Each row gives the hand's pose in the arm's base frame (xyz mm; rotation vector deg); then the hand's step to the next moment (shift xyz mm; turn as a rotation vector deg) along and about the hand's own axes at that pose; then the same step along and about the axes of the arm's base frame.
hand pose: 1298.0 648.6 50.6 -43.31 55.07 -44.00
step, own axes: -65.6 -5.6 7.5 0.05 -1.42 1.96
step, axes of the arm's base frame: -18.5 53.3 34.8 1.47 -0.36 1.89
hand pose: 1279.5 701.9 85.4 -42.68 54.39 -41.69
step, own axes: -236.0 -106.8 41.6 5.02 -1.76 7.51
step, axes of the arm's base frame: -78.7 142.5 205.8 8.33 -3.29 2.13
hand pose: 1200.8 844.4 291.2 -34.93 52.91 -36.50
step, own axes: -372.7 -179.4 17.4 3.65 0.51 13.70
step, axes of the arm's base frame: -195.0 154.2 331.0 13.57 0.45 4.12
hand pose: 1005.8 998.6 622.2 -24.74 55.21 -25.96
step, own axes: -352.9 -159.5 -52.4 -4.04 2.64 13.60
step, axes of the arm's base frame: -246.3 53.4 298.7 10.06 6.39 8.13
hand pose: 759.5 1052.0 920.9 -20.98 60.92 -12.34
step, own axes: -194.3 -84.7 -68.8 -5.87 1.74 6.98
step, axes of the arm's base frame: -152.3 -23.7 161.0 3.37 4.95 7.10
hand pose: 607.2 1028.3 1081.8 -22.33 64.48 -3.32
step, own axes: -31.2 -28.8 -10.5 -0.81 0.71 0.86
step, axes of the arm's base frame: -18.6 -22.2 32.7 0.30 1.09 0.79
